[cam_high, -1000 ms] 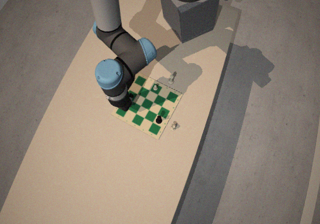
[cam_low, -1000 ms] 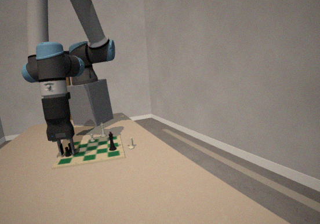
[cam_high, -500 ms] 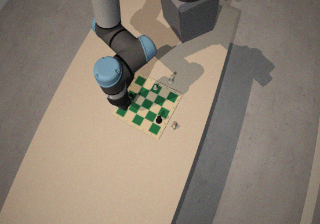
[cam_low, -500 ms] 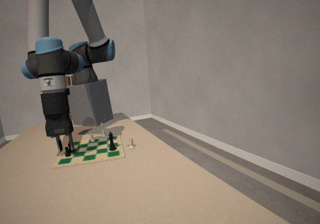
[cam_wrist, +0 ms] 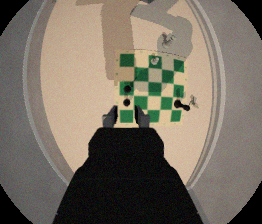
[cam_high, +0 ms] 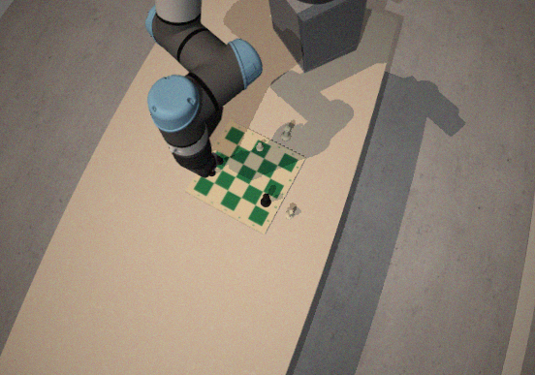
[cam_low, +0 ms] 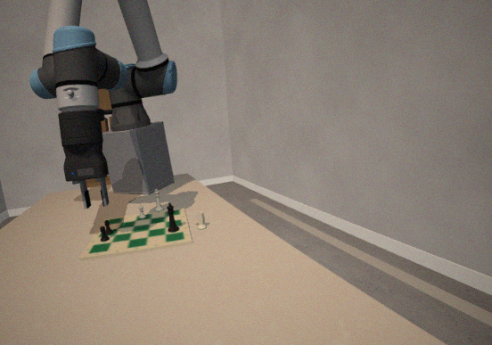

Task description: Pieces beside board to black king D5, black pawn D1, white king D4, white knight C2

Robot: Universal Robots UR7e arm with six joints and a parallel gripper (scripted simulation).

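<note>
Now: the white king 18 cm behind my hand, 12 cm to the left of it and 7 cm below it. Round my hand: board (4 cm behind, 8 cm to the left, 10 cm below); then small white piece (12 cm behind, 8 cm to the left, 8 cm below); then black king (15 cm to the left, 6 cm below).
</note>
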